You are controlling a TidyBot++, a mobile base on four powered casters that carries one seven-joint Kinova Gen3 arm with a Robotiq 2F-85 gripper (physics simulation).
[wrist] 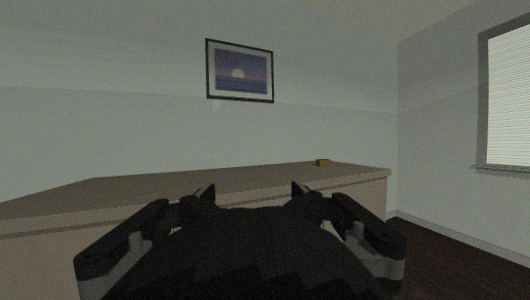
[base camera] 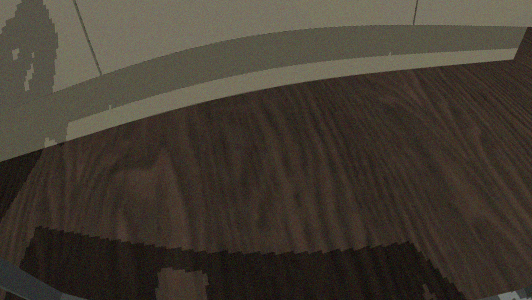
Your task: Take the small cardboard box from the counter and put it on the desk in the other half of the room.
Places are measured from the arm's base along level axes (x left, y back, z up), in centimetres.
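Pixels of known places: gripper, fingertip midpoint: [wrist: 253, 190].
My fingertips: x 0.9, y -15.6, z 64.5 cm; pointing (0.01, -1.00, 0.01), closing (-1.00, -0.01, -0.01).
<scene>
Ahead of a thing's pixels: the offset from my fingertips to its top centre. "spot": to the spot under its first point. Level surfaces: height alone.
The small cardboard box {dx -51.0, dy -86.5, dz -8.1 cm} [wrist: 323, 163] sits on the counter {dz -13.1 cm} [wrist: 200, 183], near its far right end in the wrist view. The counter's cabinet front {spot: dx -3.6, dy -48.7, dz -94.3 cm} [base camera: 300, 42] shows at the top of the base camera view. My gripper [wrist: 253, 190] is open, with its two fingertips wide apart and no object between them. The box is beyond the fingers and to the right, well apart from them. The desk does not show in either view.
A framed sunset picture [wrist: 240, 71] hangs on the wall behind the counter. A window with blinds [wrist: 510, 100] is on the right wall. Dark wood floor {dz -104.1 cm} [base camera: 300, 165] [wrist: 450, 265] lies in front of the cabinet and past the counter's right end, with shadows on it.
</scene>
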